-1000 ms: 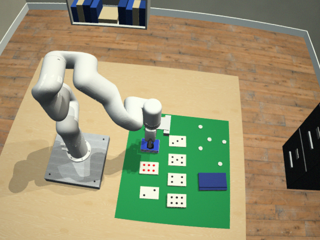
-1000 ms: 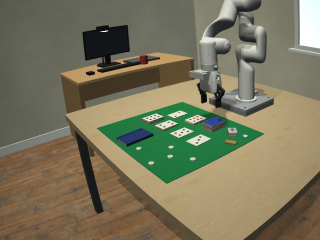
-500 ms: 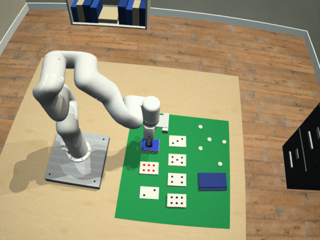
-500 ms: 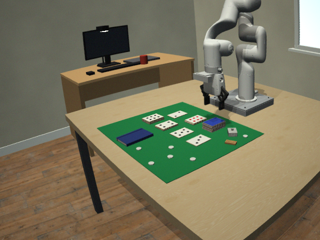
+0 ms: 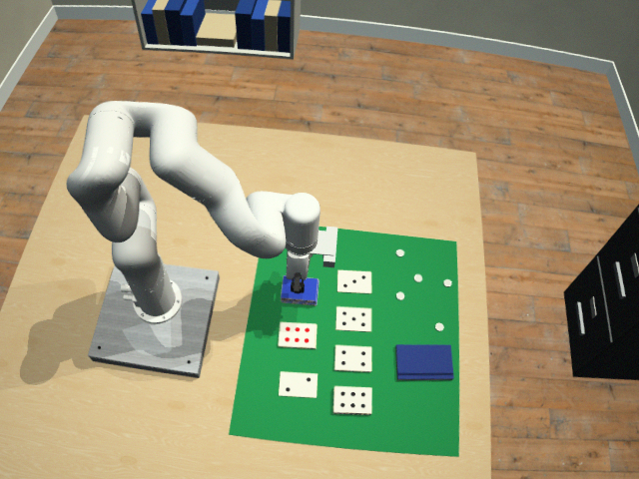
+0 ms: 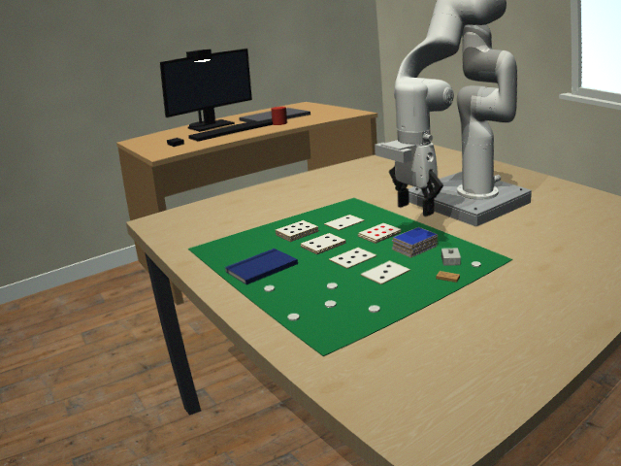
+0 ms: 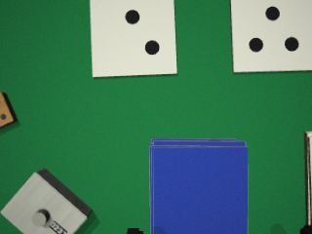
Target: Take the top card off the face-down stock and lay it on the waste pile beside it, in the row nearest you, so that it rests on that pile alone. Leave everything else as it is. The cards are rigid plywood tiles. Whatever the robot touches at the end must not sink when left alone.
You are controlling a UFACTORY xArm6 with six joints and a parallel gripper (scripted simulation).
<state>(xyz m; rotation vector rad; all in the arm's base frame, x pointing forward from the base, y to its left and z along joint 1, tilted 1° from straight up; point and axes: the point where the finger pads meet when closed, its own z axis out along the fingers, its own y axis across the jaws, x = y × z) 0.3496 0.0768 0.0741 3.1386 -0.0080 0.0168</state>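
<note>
My hand is 11 cm to the right of the grey knobbed block and 9 cm above it. Round my hand: two-pip card 25 cm to the right, 10 cm below, 2 cm ahead; green mat 15 cm ahead, 12 cm below, 9 cm to the right; blue book 33 cm ahead, 17 cm to the right, 10 cm below.
</note>
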